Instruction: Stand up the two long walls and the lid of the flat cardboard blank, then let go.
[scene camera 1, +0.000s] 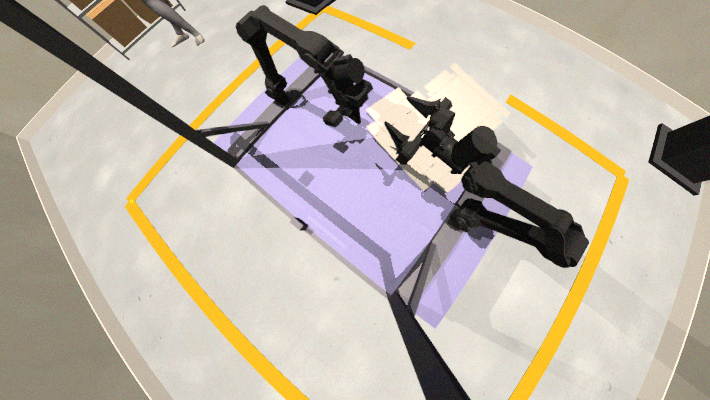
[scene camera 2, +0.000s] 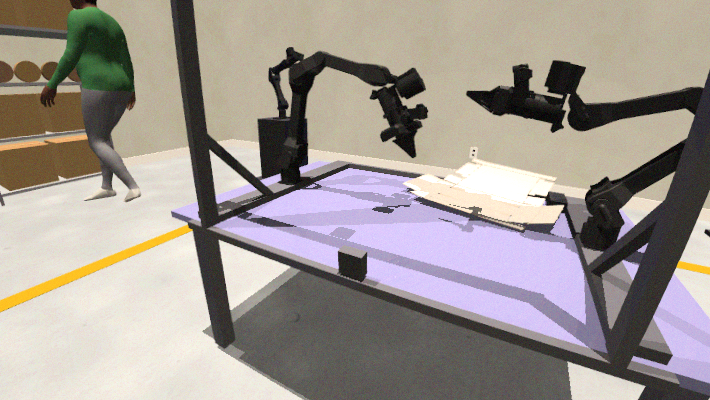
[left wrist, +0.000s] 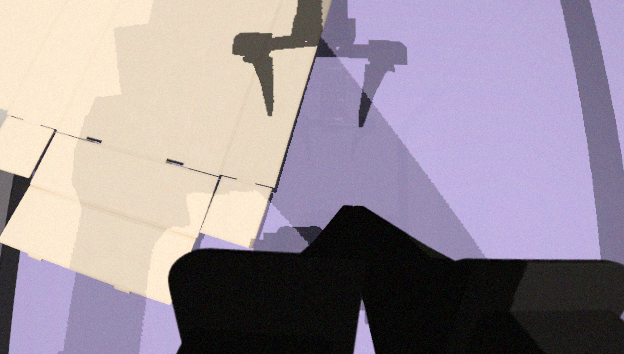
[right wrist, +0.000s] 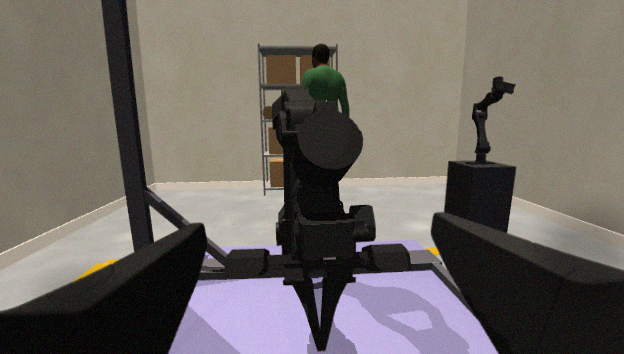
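Where they show: left gripper, fingertip midpoint: (scene camera 1: 359, 123) (scene camera 2: 414, 157) (left wrist: 351, 216) (right wrist: 321, 350); right gripper, fingertip midpoint: (scene camera 1: 396, 109) (scene camera 2: 469, 92) (right wrist: 320, 228); left arm's base, origin of the base link: (scene camera 1: 282, 100) (scene camera 2: 290, 182); right arm's base, origin of the base link: (scene camera 1: 458, 220) (scene camera 2: 596, 244).
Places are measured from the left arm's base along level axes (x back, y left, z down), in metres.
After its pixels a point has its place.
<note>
The cream cardboard blank (scene camera 1: 465, 100) {x -0.675, y 0.465, z -0.020 m} (scene camera 2: 505, 187) {x -0.688, y 0.362, z -0.003 m} (left wrist: 50, 65) {x -0.593, y 0.344, z 0.000 m} lies spread out and mostly flat on the lavender table (scene camera 1: 380, 215) {x -0.673, y -0.155, z 0.019 m} (scene camera 2: 500, 260) {x -0.710, y -0.157, z 0.019 m} (left wrist: 500, 100) {x -0.567, y -0.150, z 0.019 m}. No long wall or lid stands upright. Its near strip looks slightly raised at the right end in scene camera 2. My left gripper (scene camera 1: 358, 120) {x -0.437, y 0.031, z -0.138 m} (scene camera 2: 413, 155) {x -0.437, y 0.031, z -0.138 m} (left wrist: 351, 216) {x -0.437, y 0.031, z -0.138 m} (right wrist: 321, 348) {x -0.437, y 0.031, z -0.138 m} is shut and empty, pointing down above the table beside the blank's left end. My right gripper (scene camera 1: 398, 112) {x -0.568, y 0.018, z -0.322 m} (scene camera 2: 469, 93) {x -0.568, y 0.018, z -0.322 m} is open and empty, roughly level, high above the blank. Its arm hides part of the blank in scene camera 1.
Dark frame posts rise at the left (scene camera 1: 100, 72) {x -0.040, y -0.357, z -0.497 m} (scene camera 2: 185, 100) {x -0.032, y -0.380, z -0.293 m} and right (scene camera 1: 425, 350) {x -0.875, y -0.349, z -0.395 m} (scene camera 2: 655, 260) {x -0.875, y -0.375, z -0.144 m} of the table. A small dark block (scene camera 1: 301, 224) {x -0.474, y -0.361, z -0.037 m} (scene camera 2: 352, 262) {x -0.464, y -0.381, z -0.020 m} sits on the near edge. A person in green (scene camera 2: 102, 55) (right wrist: 325, 82) stands by shelves beyond the table.
</note>
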